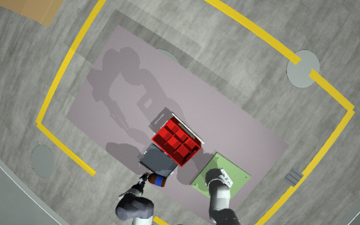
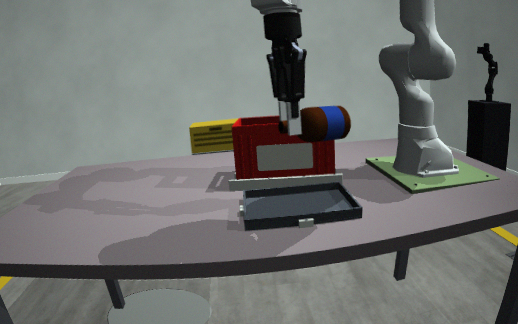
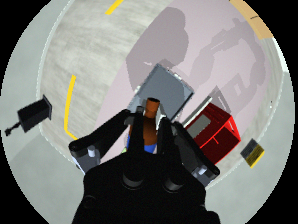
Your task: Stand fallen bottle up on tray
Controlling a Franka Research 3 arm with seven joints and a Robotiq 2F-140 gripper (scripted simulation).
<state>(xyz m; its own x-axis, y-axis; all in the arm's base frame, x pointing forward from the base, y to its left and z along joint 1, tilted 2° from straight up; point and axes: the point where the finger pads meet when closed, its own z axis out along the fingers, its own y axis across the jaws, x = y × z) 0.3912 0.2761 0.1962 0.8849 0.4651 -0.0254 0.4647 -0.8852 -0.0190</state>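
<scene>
Right now my hand is 5 cm past the glass bottle, 3 cm to the left of it and 2 cm above it. Also, from my hand: tray 1 cm behind, 5 cm to the right, 20 cm below; then red crate 2 cm ahead, 30 cm to the right, 13 cm below.
</scene>
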